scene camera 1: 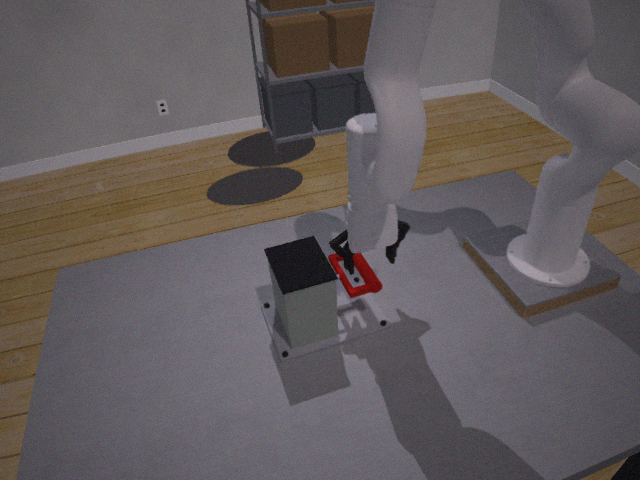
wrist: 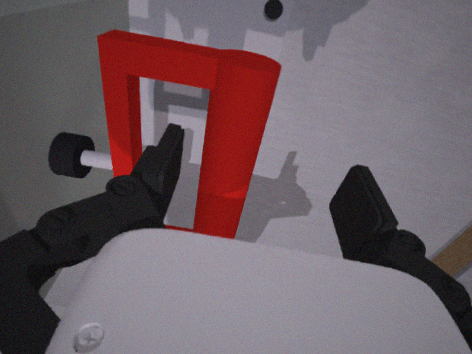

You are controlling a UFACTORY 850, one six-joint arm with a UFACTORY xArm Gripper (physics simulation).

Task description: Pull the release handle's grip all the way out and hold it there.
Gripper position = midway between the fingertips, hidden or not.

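You'd see the gripper (scene camera 1: pixel 370 264), and the wrist view has the gripper (wrist: pixel 263 168) in it as well.
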